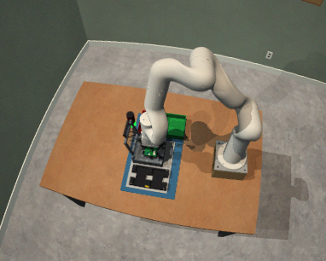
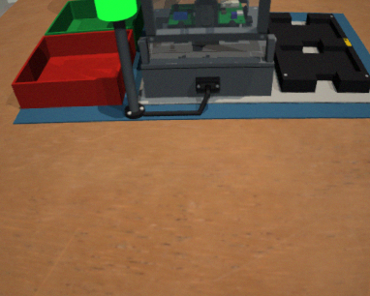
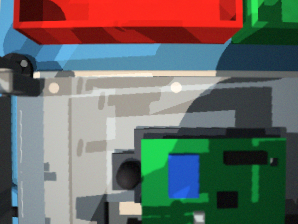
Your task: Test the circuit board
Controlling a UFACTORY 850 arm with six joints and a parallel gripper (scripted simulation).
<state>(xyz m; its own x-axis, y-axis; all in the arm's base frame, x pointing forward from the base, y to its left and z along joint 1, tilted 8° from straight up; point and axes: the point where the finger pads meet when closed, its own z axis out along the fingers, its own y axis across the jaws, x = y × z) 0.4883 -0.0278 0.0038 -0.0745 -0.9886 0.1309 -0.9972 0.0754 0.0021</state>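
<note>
The green bin lies 19 cm to the right of my hand, 12 cm behind it and 8 cm below it. The rest, counted from my hand: lid 12 cm ahead, 9 cm above, 1 cm to the right; then green circuit board 1 cm below; then red bin 20 cm to the right, 8 cm below, 3 cm ahead.
</note>
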